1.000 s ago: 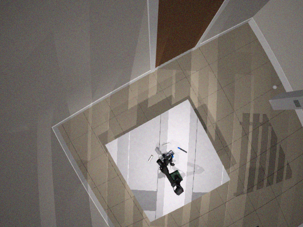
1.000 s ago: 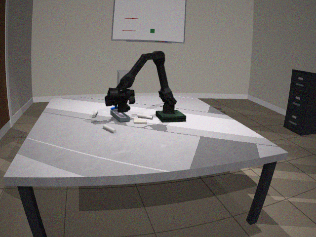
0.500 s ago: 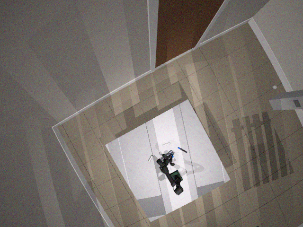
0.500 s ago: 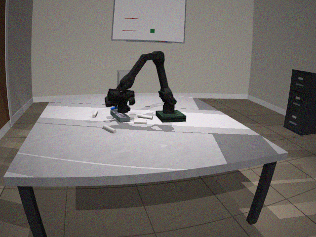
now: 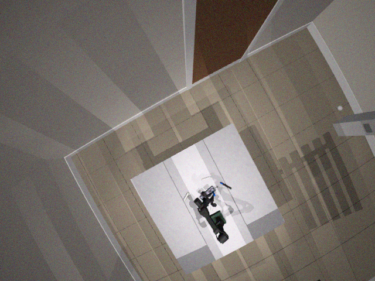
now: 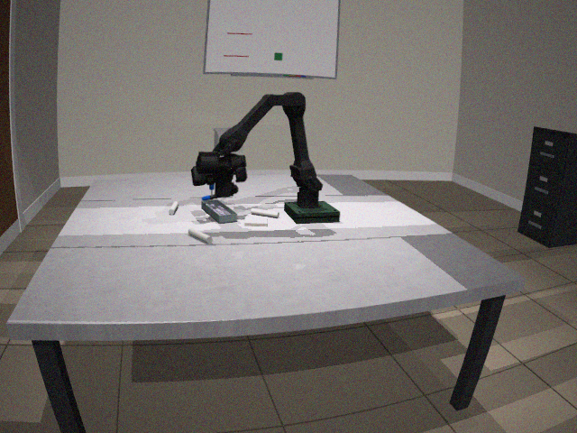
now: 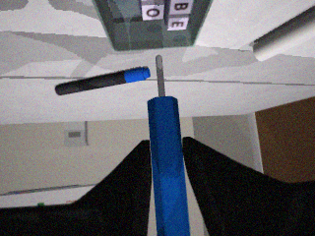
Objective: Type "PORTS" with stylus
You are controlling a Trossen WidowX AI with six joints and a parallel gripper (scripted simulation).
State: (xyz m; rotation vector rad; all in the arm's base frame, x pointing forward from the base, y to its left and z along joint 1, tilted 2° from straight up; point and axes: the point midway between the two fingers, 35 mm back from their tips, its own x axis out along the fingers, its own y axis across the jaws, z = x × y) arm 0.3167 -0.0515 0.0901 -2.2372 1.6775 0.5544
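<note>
Right now my gripper tip is 15 cm to the right of the cream box, 14 cm past it and 9 cm above it. Round my gripper tip: black pen 14 cm to the right, 9 cm below, 1 cm behind; blue stylus 1 cm below.
</note>
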